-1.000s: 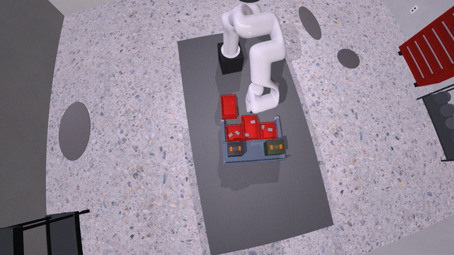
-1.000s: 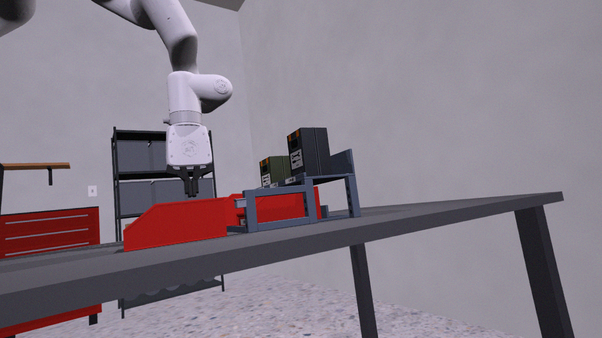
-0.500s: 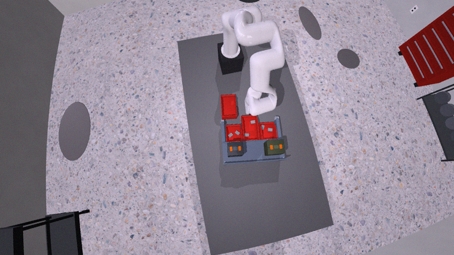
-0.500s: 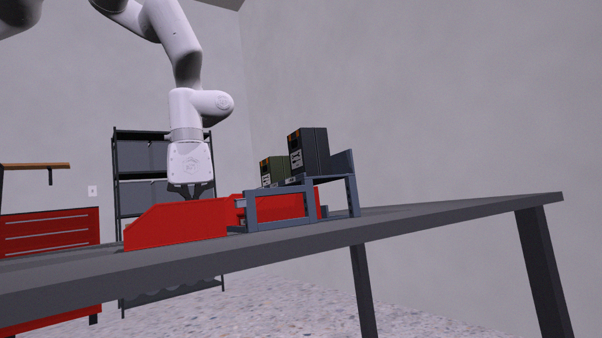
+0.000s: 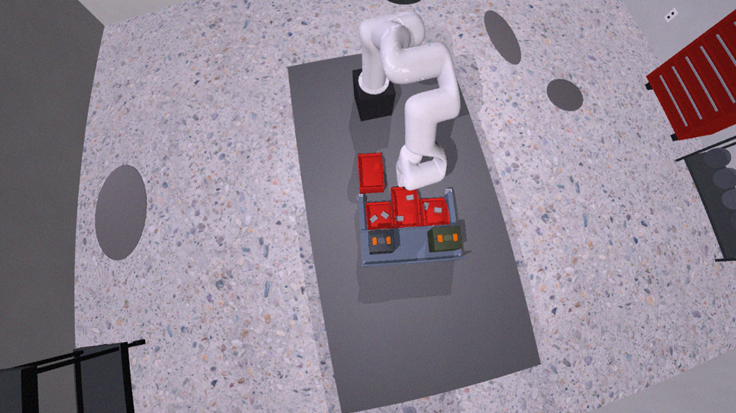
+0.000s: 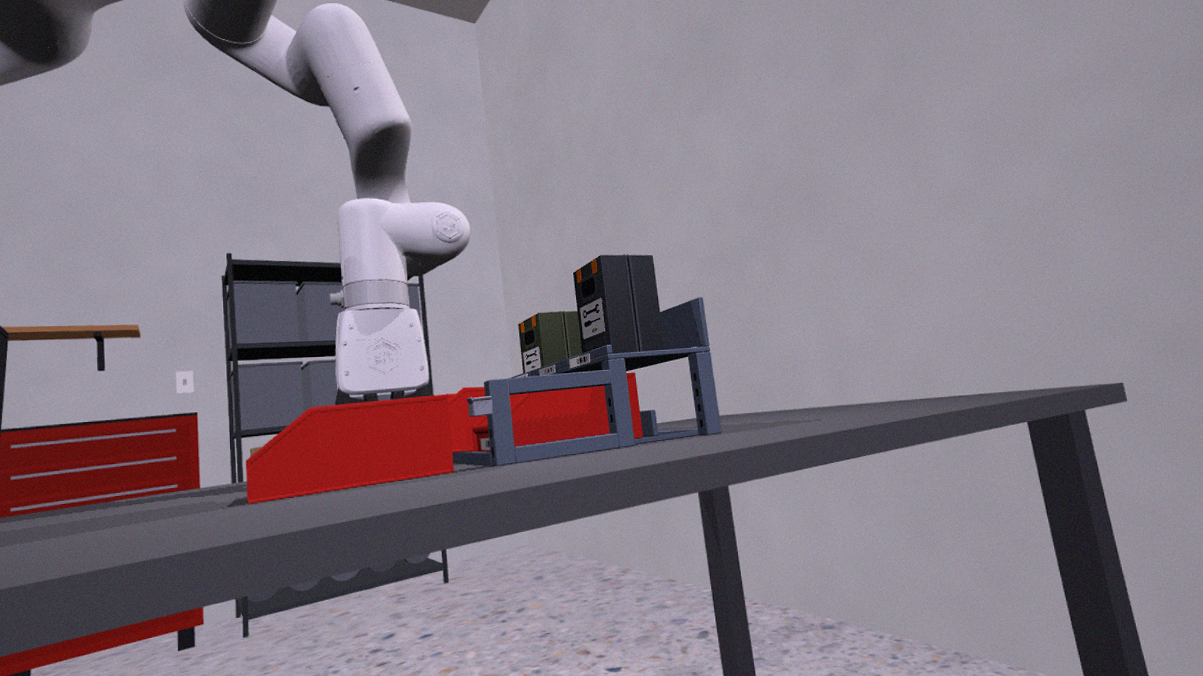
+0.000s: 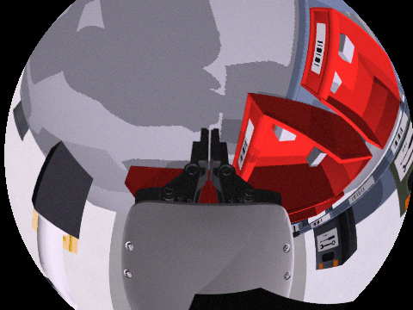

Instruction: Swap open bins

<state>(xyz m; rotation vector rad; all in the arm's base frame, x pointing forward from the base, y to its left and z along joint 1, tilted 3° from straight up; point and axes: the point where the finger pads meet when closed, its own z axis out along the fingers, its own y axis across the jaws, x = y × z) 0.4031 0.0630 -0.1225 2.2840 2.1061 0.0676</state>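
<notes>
The shelf lip lies 80 mm ahead of my hand and 40 mm below it. Also, from my hand: dark grey box: 260 mm ahead, 140 mm to the right, 120 mm above; then green box: 280 mm ahead, 110 mm above, 90 mm to the left.
</notes>
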